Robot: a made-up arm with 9 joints. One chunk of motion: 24 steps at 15 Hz.
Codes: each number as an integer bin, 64 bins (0 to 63) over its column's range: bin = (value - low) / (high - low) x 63, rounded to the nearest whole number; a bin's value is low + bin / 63 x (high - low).
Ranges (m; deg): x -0.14..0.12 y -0.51..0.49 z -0.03..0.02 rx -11..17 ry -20..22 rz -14..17
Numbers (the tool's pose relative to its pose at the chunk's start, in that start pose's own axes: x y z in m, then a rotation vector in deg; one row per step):
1: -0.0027 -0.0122 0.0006 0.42 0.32 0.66
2: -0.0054 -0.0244 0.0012 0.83 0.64 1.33
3: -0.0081 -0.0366 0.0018 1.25 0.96 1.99
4: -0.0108 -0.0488 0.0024 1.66 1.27 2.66
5: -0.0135 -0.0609 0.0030 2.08 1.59 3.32
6: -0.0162 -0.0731 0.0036 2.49 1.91 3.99
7: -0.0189 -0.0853 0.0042 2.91 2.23 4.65
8: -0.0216 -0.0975 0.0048 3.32 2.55 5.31
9: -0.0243 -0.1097 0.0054 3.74 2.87 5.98
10: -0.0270 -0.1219 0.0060 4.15 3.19 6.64
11: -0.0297 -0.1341 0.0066 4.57 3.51 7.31
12: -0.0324 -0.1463 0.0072 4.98 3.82 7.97
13: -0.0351 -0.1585 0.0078 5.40 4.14 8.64
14: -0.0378 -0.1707 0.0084 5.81 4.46 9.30
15: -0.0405 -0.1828 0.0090 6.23 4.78 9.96
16: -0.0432 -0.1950 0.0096 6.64 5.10 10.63
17: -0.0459 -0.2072 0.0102 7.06 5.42 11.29
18: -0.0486 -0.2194 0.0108 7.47 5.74 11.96
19: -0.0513 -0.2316 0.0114 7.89 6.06 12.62
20: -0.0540 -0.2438 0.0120 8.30 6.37 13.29
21: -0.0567 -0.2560 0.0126 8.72 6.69 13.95
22: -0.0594 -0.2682 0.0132 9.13 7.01 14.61
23: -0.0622 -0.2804 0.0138 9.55 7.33 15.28
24: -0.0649 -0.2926 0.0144 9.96 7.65 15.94
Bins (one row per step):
1: 33 31 39 26 30 30
2: 33 31 39 27 31 31
3: 32 30 40 28 31 32
4: 31 29 41 28 32 34
5: 31 28 42 29 32 35
6: 30 28 42 30 33 37
7: 29 27 43 31 33 38
8: 29 26 44 32 34 39
9: 28 25 45 33 34 41
10: 27 24 45 34 35 42
11: 27 24 46 35 35 43
12: 26 23 47 36 36 45
13: 25 22 48 37 36 46
14: 25 21 48 38 37 47
15: 24 21 49 39 37 49
16: 23 20 50 40 38 50
17: 23 19 51 41 38 51
18: 22 18 51 42 39 53
19: 21 18 52 43 39 54
20: 21 17 53 43 40 55
21: 20 16 54 44 40 57
22: 20 15 54 45 41 58
23: 19 14 55 46 41 60
24: 18 14 56 47 41 61

